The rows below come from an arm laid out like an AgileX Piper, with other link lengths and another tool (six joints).
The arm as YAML. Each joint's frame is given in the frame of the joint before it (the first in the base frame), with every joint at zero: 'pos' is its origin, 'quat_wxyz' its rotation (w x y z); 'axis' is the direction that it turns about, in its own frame. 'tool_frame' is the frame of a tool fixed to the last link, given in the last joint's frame.
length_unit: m
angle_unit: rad
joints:
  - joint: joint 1
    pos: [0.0, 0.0, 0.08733]
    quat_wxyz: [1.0, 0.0, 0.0, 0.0]
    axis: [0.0, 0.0, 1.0]
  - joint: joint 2
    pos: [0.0, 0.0, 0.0]
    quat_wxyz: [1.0, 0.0, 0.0, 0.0]
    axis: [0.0, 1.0, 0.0]
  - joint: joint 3
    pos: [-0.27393, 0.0, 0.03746]
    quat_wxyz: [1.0, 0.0, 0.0, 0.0]
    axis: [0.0, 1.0, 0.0]
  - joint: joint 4
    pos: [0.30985, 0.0, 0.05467]
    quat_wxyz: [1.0, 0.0, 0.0, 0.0]
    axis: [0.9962, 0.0, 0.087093]
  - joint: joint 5
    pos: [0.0, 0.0, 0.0]
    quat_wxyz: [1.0, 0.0, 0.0, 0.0]
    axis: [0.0, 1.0, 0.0]
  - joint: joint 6
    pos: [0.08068, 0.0, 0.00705]
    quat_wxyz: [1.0, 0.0, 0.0, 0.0]
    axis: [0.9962, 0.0, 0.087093]
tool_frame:
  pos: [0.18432, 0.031, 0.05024]
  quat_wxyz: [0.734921, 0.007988, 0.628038, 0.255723]
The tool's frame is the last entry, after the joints.
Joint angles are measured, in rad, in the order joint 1, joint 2, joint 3, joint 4, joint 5, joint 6. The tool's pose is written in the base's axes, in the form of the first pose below.
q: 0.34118, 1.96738, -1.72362, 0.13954, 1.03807, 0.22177
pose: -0.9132 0.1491 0.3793 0.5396; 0.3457 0.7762 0.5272 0.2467; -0.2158 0.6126 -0.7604 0.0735; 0 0 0 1
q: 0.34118, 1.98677, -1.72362, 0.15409, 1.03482, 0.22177
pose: -0.9163 0.1636 0.3656 0.5391; 0.3500 0.7709 0.5323 0.2496; -0.1947 0.6156 -0.7636 0.0632; 0 0 0 1
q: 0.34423, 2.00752, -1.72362, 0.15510, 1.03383, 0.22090
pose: -0.9210 0.1723 0.3493 0.5379; 0.3456 0.7751 0.5289 0.2514; -0.1796 0.6079 -0.7735 0.0511; 0 0 0 1
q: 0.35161, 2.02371, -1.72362, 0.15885, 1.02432, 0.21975
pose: -0.9244 0.1719 0.3404 0.5374; 0.3400 0.7759 0.5315 0.2564; -0.1727 0.6070 -0.7757 0.0429; 0 0 0 1
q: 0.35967, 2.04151, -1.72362, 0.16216, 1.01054, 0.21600
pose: -0.9280 0.1676 0.3327 0.5374; 0.3319 0.7772 0.5345 0.2620; -0.1690 0.6065 -0.7769 0.0342; 0 0 0 1
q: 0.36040, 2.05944, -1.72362, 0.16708, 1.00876, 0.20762
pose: -0.9328 0.1709 0.3173 0.5361; 0.3247 0.7805 0.5342 0.2633; -0.1564 0.6013 -0.7835 0.0240; 0 0 0 1
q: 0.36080, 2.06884, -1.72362, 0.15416, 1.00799, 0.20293
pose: -0.9357 0.1662 0.3111 0.5362; 0.3148 0.7913 0.5242 0.2610; -0.1591 0.5884 -0.7928 0.0178; 0 0 0 1
